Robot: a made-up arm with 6 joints.
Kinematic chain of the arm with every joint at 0, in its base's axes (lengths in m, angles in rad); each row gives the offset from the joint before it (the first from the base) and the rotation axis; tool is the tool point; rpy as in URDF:
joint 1: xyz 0 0 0.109 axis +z
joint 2: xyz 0 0 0 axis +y
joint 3: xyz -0.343 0 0.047 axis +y
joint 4: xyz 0.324 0 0.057 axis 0.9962 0 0.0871
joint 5: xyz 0 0 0 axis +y
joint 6: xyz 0.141 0 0.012 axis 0.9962 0 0.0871
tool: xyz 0 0 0 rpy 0 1.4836 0
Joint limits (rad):
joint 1: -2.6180..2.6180
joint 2: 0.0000..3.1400
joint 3: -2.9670..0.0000
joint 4: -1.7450..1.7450
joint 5: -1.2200..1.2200
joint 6: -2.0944..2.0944
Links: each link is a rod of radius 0.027 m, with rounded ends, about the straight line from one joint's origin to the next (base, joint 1, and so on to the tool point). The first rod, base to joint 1, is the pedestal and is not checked.
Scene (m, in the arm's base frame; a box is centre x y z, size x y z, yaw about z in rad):
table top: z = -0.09
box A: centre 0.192 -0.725 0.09 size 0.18 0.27 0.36 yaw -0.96
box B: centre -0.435 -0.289 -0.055 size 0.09 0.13 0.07 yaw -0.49
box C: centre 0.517 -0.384 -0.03 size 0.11 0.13 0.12 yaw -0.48
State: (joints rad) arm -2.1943 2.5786 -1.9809 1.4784 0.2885 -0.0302
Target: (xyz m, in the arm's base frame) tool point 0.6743 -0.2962 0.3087
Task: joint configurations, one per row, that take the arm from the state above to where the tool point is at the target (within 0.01 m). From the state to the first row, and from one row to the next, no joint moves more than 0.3 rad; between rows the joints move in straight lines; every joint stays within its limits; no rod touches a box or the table.
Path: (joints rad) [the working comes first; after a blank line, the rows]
Joints at the target: -0.5080 2.3835 -2.2352 1.5285 0.5094 -0.0302
Straight joint move there: touches box A.

1: -1.9511 2.4256 -2.0300 1.5673 0.2783 -0.0006
2: -1.7079 2.2725 -2.0791 1.6561 0.2682 0.0291
3: -1.4647 2.1195 -2.1281 1.7450 0.2580 0.0587
4: -1.2256 2.1855 -2.1549 1.6909 0.3209 0.0365
5: -0.9864 2.2515 -2.1816 1.6368 0.3837 0.0143
6: -0.7472 2.3175 -2.2084 1.5826 0.4466 -0.0080
7: -0.5080 2.3835 -2.2352 1.5285 0.5094 -0.0302

